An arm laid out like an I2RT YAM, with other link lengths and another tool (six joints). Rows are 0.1 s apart.
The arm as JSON. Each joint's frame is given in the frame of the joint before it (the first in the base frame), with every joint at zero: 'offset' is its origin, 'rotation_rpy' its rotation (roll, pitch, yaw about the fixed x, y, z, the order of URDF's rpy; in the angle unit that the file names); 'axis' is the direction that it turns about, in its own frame. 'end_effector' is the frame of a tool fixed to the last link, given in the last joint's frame.
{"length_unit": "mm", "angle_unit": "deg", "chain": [
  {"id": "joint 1", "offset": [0.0, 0.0, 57.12], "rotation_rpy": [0.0, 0.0, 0.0], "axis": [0.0, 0.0, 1.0]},
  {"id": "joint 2", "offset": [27.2, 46.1, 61.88], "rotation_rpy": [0.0, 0.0, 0.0], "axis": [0.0, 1.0, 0.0]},
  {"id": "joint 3", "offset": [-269.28, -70.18, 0.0], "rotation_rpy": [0.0, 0.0, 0.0], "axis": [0.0, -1.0, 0.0]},
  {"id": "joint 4", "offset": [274.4, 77.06, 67.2], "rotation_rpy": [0.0, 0.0, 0.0], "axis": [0.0, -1.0, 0.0]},
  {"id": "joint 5", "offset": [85.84, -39.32, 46.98], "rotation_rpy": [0.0, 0.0, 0.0], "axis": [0.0, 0.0, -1.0]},
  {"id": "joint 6", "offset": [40.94, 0.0, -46.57], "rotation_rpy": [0.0, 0.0, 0.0], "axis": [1.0, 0.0, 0.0]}
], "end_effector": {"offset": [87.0, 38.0, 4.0], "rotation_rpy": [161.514, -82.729, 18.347]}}
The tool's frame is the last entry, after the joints.
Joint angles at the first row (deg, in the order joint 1, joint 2, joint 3, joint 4, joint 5, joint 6):
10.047, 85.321, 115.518, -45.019, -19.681, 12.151
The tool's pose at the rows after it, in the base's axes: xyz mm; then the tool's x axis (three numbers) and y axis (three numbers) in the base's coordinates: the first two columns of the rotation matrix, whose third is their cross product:
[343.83 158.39 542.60 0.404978 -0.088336 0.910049 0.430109 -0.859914 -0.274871]
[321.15 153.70 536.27 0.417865 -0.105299 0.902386 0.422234 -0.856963 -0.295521]
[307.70 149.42 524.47 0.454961 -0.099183 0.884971 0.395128 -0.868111 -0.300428]
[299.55 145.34 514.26 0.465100 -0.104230 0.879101 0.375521 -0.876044 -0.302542]
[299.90 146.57 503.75 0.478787 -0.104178 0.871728 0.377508 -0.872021 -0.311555]
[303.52 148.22 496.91 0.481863 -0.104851 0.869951 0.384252 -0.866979 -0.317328]
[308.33 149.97 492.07 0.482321 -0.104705 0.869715 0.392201 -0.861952 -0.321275]
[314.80 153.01 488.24 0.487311 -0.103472 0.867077 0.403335 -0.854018 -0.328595]
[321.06 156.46 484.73 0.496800 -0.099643 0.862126 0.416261 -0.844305 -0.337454]
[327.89 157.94 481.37 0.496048 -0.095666 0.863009 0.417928 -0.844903 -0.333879]
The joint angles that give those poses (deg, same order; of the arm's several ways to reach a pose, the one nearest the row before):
11.381, 76.364, 104.672, -40.376, -18.133, 14.781
11.422, 71.302, 99.741, -40.768, -18.086, 15.984
11.520, 68.589, 97.553, -43.925, -16.996, 15.894
11.422, 65.850, 94.121, -43.973, -16.095, 16.103
11.471, 64.893, 91.397, -42.911, -16.566, 16.385
11.424, 64.673, 89.436, -41.194, -17.183, 16.565
11.343, 64.906, 88.138, -39.550, -17.830, 16.654
11.340, 65.816, 87.607, -38.204, -18.748, 16.831
11.337, 66.989, 87.554, -37.359, -19.903, 16.961
11.339, 67.914, 87.341, -36.289, -19.923, 16.709

